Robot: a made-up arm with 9 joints.
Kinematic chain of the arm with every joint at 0, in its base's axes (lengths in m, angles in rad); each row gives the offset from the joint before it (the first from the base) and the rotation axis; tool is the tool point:
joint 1: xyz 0 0 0.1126 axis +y
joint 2: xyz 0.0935 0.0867 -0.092 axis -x
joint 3: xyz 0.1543 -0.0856 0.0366 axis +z
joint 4: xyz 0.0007 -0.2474 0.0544 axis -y
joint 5: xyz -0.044 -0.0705 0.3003 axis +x
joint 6: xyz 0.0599 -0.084 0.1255 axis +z
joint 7: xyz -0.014 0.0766 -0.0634 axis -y
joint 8: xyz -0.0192 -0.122 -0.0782 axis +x
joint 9: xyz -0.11 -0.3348 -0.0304 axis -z
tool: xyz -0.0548 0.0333 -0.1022
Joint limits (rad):
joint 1: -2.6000..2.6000
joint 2: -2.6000..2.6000
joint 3: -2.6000..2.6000
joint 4: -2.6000..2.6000
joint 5: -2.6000..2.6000
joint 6: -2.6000..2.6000
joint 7: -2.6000..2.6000
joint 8: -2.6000..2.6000
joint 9: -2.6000..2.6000
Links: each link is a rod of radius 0.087 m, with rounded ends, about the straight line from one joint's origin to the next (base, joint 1, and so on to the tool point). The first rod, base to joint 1, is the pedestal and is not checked.
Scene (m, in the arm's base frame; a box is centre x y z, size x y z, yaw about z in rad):
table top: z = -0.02
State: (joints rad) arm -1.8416 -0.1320 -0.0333 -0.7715 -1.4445 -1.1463 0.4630 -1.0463 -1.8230
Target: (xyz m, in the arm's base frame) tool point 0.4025 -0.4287 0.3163
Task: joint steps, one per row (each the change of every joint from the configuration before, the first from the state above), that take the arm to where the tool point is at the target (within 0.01 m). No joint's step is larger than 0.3 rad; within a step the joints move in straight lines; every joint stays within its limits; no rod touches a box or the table.
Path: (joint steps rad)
1: 0.0183 -0.2869 0.1106 0.0776 -0.0808 -0.1112 0.0923 0.0439 0.0339
2: 0.0183 -0.2868 0.1107 0.0776 -0.0809 -0.1112 0.0923 0.0439 0.0339
3: 0.0183 -0.2869 0.1106 0.0775 -0.0808 -0.1112 0.0923 0.0439 0.0339
4: 0.0183 -0.2868 0.1106 0.0776 -0.0809 -0.1112 0.0923 0.0439 0.0339

